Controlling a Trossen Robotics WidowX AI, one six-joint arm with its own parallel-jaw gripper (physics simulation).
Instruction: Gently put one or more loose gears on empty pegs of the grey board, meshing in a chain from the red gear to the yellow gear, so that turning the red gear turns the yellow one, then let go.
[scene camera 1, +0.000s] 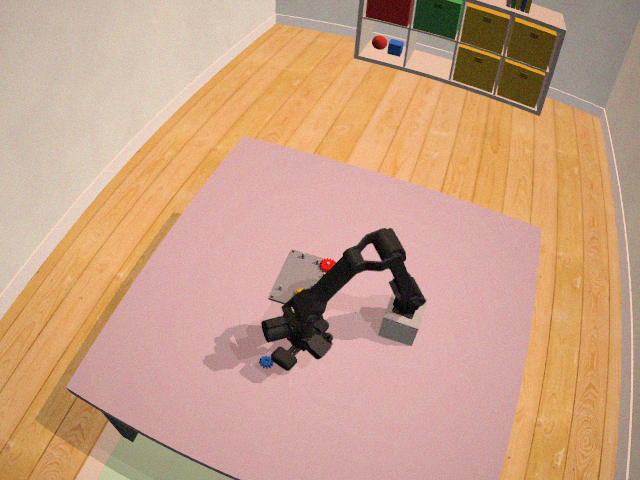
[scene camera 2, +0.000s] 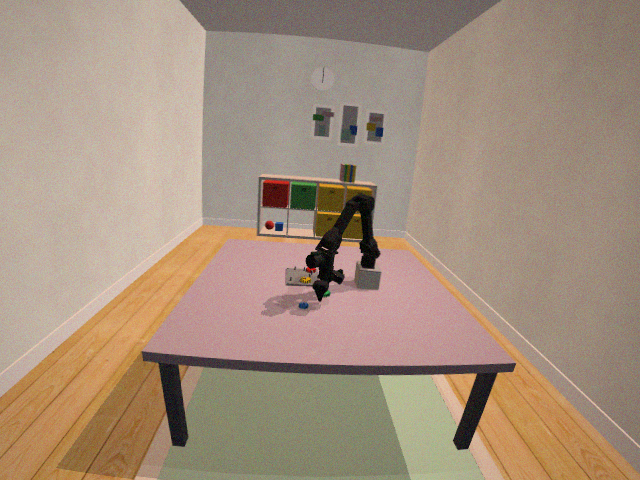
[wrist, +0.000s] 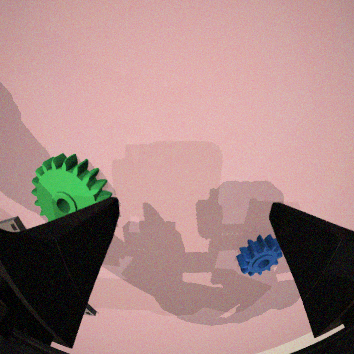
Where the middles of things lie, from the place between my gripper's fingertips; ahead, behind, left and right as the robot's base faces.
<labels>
Right now the green gear (wrist: 62, 186) is 90 mm to the right of my hand, 20 mm below it and 10 mm behind it. Also, from my hand: blue gear (wrist: 259, 255) 80 mm ahead, 50 mm to the left, 20 mm below; then grey board (scene camera 1: 297, 273) 270 mm to the right, 90 mm ahead, 30 mm below.
</labels>
